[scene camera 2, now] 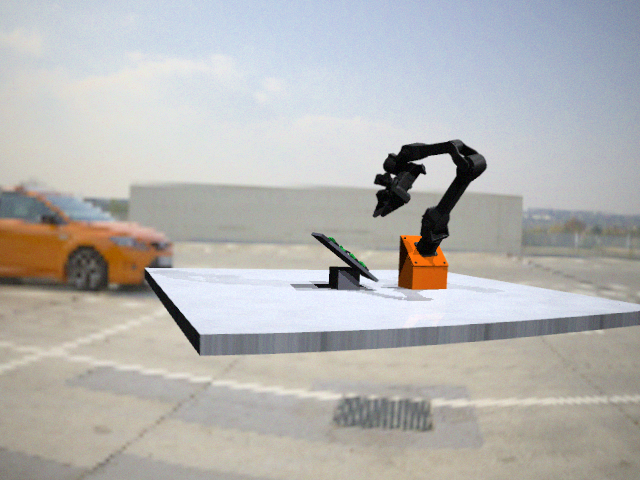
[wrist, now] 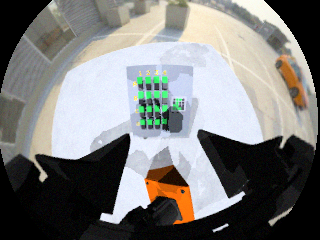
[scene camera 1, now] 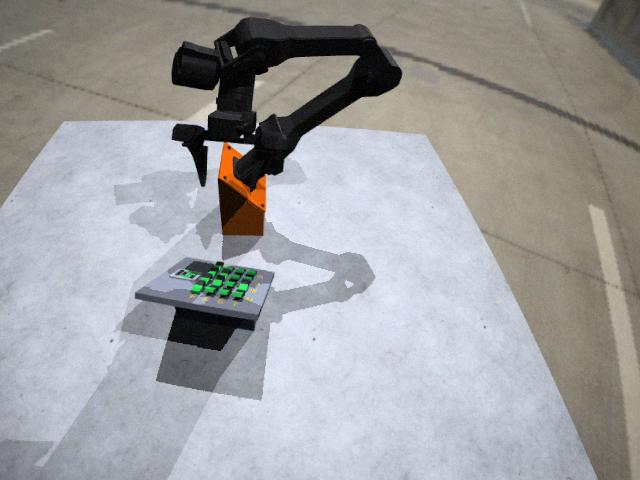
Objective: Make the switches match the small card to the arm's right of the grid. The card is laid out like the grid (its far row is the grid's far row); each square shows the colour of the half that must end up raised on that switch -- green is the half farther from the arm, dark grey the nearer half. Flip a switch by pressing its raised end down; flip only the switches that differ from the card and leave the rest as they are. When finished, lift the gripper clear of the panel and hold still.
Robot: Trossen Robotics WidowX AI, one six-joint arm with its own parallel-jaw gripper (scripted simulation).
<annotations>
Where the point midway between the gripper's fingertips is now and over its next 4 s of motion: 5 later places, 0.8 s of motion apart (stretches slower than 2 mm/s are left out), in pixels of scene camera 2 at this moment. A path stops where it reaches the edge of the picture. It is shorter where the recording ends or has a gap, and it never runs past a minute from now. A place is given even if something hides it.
The gripper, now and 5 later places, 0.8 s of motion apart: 377, 216; 345, 223; 336, 233; 333, 238; 333, 238; 336, 236
</annotations>
